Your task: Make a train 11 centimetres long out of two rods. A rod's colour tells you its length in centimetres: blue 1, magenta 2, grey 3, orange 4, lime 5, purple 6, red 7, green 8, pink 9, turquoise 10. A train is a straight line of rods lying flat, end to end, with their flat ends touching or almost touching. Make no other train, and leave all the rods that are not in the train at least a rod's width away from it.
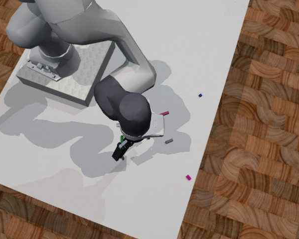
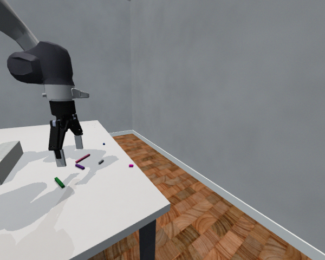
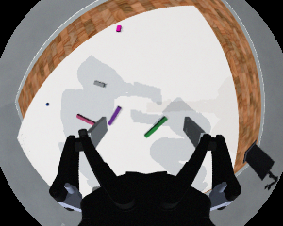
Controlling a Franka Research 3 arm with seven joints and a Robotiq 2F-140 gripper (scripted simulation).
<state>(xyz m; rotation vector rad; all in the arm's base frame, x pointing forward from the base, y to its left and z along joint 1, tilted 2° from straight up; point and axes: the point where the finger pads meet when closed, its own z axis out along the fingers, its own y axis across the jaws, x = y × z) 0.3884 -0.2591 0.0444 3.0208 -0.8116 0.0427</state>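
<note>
My hand is 60 mm past the green rod and 110 mm above it. Also, from my hand: grey rod 120 mm ahead, 70 mm to the left, 110 mm below; pink rod 50 mm ahead, 160 mm to the left, 110 mm below; purple rod 30 mm ahead, 80 mm to the left, 110 mm below.
</note>
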